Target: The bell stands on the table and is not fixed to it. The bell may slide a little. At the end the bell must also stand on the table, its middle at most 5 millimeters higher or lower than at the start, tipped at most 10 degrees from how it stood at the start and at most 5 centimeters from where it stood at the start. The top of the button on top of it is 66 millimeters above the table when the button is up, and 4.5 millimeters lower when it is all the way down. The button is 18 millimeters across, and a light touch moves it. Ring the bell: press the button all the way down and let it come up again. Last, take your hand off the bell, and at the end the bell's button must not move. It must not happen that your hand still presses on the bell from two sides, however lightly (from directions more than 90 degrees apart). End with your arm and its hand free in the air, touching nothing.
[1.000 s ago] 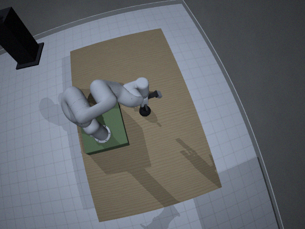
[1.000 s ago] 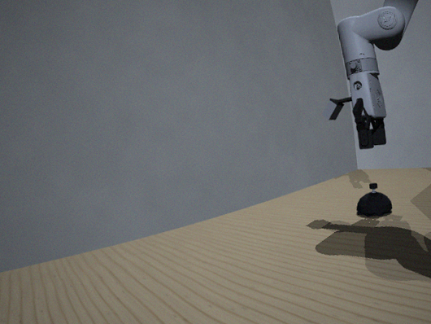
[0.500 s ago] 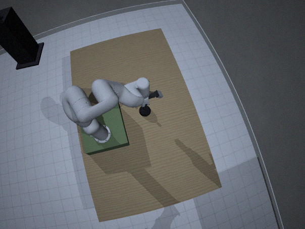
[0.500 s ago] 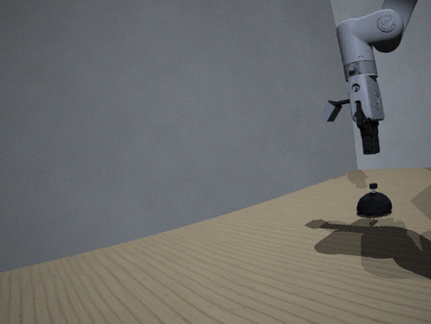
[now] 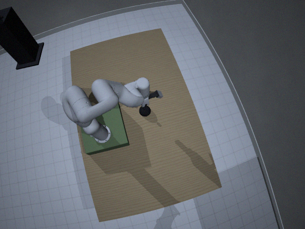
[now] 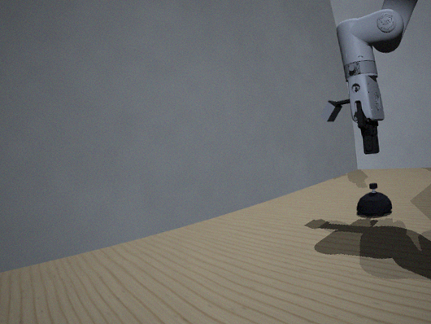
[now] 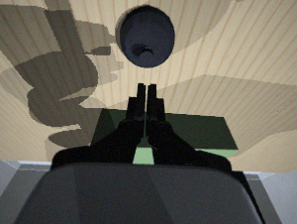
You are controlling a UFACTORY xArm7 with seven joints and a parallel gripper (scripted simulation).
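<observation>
My hand is 10 cm above the small button. From my hand the other things lie so: bell 12 cm below.
</observation>
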